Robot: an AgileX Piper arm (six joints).
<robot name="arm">
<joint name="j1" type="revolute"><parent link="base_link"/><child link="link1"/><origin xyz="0 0 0.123"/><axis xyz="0 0 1"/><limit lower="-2.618" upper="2.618"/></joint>
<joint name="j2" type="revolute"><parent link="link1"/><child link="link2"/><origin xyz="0 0 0" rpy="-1.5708 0 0"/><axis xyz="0 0 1"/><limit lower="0" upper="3.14"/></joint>
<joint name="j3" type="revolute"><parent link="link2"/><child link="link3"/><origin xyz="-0.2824 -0.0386 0"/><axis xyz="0 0 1"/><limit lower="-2.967" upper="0"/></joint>
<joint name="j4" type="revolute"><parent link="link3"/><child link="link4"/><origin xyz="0.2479 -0.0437 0" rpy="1.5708 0 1.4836"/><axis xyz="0 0 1"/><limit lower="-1.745" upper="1.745"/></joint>
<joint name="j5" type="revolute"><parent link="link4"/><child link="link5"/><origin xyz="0 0 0" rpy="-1.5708 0 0"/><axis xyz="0 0 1"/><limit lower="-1.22" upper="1.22"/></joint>
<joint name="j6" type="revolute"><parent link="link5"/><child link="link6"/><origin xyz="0 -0.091 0" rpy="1.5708 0 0"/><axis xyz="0 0 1"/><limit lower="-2.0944" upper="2.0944"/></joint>
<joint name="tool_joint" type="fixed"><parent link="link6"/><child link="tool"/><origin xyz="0 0 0"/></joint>
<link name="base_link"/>
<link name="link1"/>
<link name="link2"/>
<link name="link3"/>
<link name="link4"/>
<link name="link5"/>
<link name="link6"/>
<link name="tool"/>
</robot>
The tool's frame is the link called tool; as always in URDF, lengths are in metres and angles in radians.
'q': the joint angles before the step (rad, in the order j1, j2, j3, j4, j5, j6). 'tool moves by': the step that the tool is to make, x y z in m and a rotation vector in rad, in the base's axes. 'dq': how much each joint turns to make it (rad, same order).
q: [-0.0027 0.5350 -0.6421 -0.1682 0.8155 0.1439]
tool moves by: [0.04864 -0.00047 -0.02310 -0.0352 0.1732 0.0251]
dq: [-0.0001 0.2408 -0.0001 -0.0182 -0.0714 -0.0218]
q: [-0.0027 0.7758 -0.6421 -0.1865 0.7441 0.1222]
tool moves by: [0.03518 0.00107 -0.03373 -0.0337 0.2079 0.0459]
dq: [0.0073 0.2180 0.0000 -0.0054 -0.0160 -0.0453]
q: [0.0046 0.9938 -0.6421 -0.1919 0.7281 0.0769]
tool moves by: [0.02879 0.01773 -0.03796 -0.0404 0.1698 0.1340]
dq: [0.0884 0.2093 0.0000 -0.0195 -0.0433 -0.0353]
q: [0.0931 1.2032 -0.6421 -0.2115 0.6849 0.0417]
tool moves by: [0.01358 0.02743 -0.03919 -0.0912 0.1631 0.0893]
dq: [0.1498 0.1904 0.0000 -0.1235 0.0090 0.1336]
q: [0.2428 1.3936 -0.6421 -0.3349 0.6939 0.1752]
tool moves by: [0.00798 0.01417 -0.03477 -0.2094 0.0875 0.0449]
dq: [0.1203 0.1781 -0.0009 -0.2687 0.0514 0.2559]
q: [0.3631 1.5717 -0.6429 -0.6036 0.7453 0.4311]
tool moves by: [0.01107 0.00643 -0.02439 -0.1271 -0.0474 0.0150]
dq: [0.0553 0.1306 -0.0001 -0.2513 -0.0061 0.2696]
